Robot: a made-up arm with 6 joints. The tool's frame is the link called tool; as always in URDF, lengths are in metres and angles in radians.
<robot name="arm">
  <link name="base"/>
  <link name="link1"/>
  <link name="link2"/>
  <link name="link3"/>
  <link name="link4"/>
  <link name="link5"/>
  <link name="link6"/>
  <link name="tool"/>
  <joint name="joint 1" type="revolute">
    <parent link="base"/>
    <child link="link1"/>
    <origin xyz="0 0 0.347" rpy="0 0 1.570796"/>
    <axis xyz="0 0 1"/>
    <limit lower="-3.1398" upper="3.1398" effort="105" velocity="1.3"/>
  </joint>
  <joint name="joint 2" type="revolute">
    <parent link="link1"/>
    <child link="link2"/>
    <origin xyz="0 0 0" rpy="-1.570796 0 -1.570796"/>
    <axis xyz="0 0 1"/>
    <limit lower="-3.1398" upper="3.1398" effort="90" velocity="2.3"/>
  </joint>
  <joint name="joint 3" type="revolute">
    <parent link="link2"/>
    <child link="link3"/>
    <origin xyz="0 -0.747 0" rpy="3.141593 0 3.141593"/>
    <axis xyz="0 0 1"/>
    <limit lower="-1.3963" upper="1.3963" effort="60" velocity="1.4"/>
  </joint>
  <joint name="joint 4" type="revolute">
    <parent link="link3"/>
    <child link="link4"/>
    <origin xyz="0 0 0" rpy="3.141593 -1.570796 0"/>
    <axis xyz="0 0 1"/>
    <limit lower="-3.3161" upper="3.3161" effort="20" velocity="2.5"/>
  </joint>
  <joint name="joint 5" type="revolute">
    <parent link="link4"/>
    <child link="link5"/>
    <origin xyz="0 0 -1.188" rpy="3.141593 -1.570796 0"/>
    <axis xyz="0 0 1"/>
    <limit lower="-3.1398" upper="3.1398" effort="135" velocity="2.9"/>
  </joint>
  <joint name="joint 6" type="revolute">
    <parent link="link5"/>
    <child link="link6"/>
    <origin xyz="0 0 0.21" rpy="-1.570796 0 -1.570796"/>
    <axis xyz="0 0 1"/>
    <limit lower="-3.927" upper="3.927" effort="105" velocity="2.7"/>
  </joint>
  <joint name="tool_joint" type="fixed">
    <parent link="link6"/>
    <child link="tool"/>
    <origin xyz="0 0 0" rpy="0 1.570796 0"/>
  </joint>
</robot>
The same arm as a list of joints. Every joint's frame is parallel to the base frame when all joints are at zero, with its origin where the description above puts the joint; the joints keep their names.
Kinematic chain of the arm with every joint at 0, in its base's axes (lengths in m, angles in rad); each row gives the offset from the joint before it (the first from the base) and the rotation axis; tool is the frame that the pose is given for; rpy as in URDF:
joint 1: xyz 0 0 0.347 axis +z
joint 2: xyz 0 0 0 axis +y
joint 3: xyz 0 0 0.747 axis -y
joint 4: xyz 0 0 0 axis -x
joint 5: xyz 1.188 0 0 axis -y
joint 6: xyz 0 -0.21 0 axis -x
tool: xyz 0 0 0 rpy 0 0 0
Joint limits (rad, base to tool): -3.1398..3.1398 -3.1398..3.1398 -1.3963..1.3963 -3.3161..3.3161 -3.1398..3.1398 -3.927..3.927

